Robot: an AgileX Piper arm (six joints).
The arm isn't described. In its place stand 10 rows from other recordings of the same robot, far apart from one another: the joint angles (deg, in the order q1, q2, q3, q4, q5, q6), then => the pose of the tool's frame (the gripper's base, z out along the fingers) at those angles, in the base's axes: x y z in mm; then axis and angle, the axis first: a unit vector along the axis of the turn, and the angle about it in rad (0 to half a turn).
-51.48 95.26 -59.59 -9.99 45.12 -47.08 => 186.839 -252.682 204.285 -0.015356 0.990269 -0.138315 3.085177
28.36 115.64 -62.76 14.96 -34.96 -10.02 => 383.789 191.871 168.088 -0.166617 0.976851 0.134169 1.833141
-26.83 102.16 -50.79 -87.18 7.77 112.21 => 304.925 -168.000 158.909 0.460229 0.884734 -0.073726 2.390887
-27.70 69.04 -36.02 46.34 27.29 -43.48 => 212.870 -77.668 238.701 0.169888 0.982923 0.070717 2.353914
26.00 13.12 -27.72 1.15 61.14 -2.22 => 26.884 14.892 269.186 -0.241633 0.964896 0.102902 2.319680
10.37 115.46 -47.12 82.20 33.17 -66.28 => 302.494 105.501 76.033 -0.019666 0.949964 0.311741 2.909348
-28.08 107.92 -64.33 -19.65 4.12 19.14 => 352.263 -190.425 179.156 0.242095 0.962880 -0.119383 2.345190
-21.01 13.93 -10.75 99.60 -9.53 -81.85 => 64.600 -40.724 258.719 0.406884 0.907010 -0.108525 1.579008
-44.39 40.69 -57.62 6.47 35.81 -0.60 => 92.566 -82.220 428.904 0.380890 0.895686 -0.229498 1.880986
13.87 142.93 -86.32 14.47 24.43 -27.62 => 429.215 115.668 -8.052 -0.250312 0.966813 0.051149 2.885868
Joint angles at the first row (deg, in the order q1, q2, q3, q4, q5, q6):
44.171 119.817 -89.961 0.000 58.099 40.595
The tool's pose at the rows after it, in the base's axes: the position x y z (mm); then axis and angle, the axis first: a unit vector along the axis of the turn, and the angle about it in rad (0 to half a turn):
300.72 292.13 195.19 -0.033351 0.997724 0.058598 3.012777
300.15 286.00 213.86 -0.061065 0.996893 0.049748 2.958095
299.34 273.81 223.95 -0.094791 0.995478 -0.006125 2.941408
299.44 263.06 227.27 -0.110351 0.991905 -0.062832 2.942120
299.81 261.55 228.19 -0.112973 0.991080 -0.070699 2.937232
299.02 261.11 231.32 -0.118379 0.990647 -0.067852 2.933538
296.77 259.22 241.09 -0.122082 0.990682 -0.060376 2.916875
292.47 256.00 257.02 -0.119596 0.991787 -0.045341 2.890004
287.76 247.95 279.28 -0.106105 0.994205 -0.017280 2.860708
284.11 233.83 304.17 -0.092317 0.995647 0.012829 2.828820
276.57 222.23 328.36 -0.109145 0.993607 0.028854 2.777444
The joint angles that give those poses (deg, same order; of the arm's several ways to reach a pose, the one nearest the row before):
44.170 116.951 -90.224 0.000 58.292 40.341
44.171 114.440 -90.354 -2.936 59.251 38.404
44.170 113.102 -90.596 -8.553 64.181 36.462
44.170 112.719 -90.598 -13.615 68.726 35.973
44.171 112.624 -90.597 -14.511 69.173 35.898
44.170 112.164 -90.597 -14.341 69.173 35.164
44.170 110.737 -90.597 -14.188 69.233 34.519
44.170 108.376 -90.596 -13.705 69.289 34.394
43.428 104.973 -90.597 -12.035 69.290 34.395
41.762 101.063 -90.597 -10.011 69.403 33.450
41.098 97.207 -90.598 -9.682 69.500 30.448

